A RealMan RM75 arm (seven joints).
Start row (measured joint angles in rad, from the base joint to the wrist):
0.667, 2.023, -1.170, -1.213, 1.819, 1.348, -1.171
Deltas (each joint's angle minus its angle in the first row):
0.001, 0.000, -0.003, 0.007, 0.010, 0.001, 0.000
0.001, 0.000, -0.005, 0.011, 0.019, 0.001, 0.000
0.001, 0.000, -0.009, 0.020, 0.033, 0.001, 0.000
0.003, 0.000, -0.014, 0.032, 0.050, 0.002, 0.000
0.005, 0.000, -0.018, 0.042, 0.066, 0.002, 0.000
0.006, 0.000, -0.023, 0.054, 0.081, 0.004, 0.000
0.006, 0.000, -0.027, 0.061, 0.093, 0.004, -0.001
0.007, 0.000, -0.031, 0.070, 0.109, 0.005, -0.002
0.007, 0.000, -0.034, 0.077, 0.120, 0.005, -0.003
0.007, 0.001, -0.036, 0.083, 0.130, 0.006, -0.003
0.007, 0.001, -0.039, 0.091, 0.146, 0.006, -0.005
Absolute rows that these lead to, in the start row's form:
0.668, 2.023, -1.173, -1.206, 1.829, 1.349, -1.171
0.668, 2.023, -1.175, -1.202, 1.838, 1.349, -1.171
0.668, 2.023, -1.179, -1.193, 1.852, 1.349, -1.171
0.670, 2.023, -1.184, -1.181, 1.869, 1.350, -1.171
0.672, 2.023, -1.188, -1.171, 1.885, 1.350, -1.171
0.673, 2.023, -1.193, -1.159, 1.900, 1.352, -1.171
0.673, 2.023, -1.197, -1.152, 1.912, 1.352, -1.172
0.674, 2.023, -1.201, -1.143, 1.928, 1.353, -1.173
0.674, 2.023, -1.204, -1.136, 1.939, 1.353, -1.174
0.674, 2.024, -1.206, -1.130, 1.949, 1.354, -1.174
0.674, 2.024, -1.209, -1.122, 1.965, 1.354, -1.176

